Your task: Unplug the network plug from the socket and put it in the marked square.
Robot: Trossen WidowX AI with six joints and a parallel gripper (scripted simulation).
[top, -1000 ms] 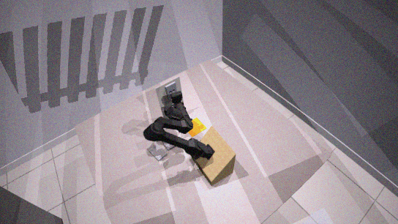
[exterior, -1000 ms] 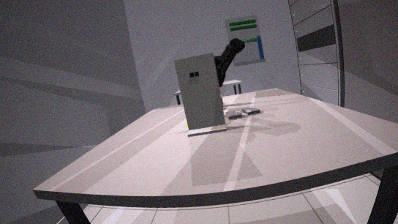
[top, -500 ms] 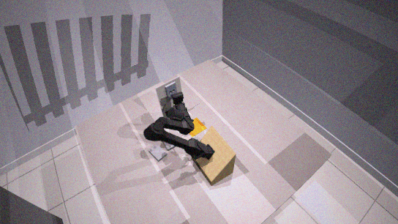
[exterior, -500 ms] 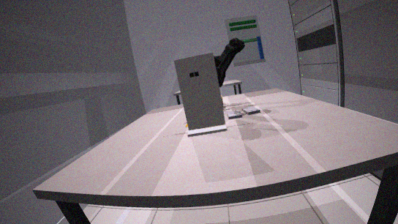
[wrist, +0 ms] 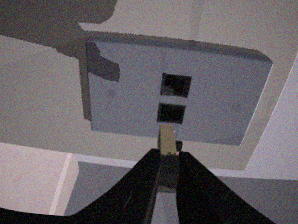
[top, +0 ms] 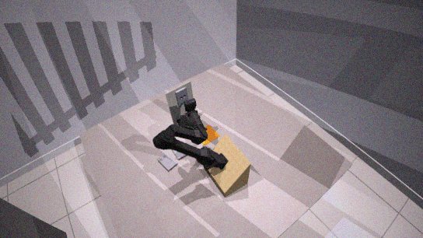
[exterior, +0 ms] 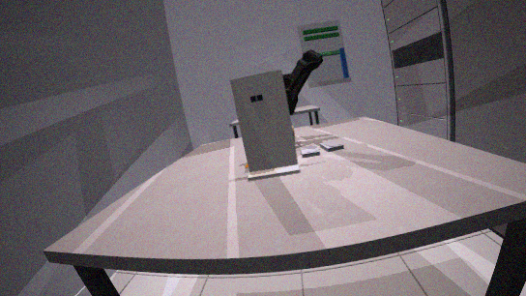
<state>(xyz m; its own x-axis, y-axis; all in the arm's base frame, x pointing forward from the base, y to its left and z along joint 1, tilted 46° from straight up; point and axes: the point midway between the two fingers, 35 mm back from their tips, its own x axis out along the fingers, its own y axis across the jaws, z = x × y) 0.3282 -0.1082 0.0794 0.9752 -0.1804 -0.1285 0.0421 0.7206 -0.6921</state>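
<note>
The orange marked square is 250 mm below my gripper tip, 90 mm behind it and 60 mm to the right of it. From my gripper tip the other things lie so: grey panel 100 mm below, 80 mm ahead.
</note>
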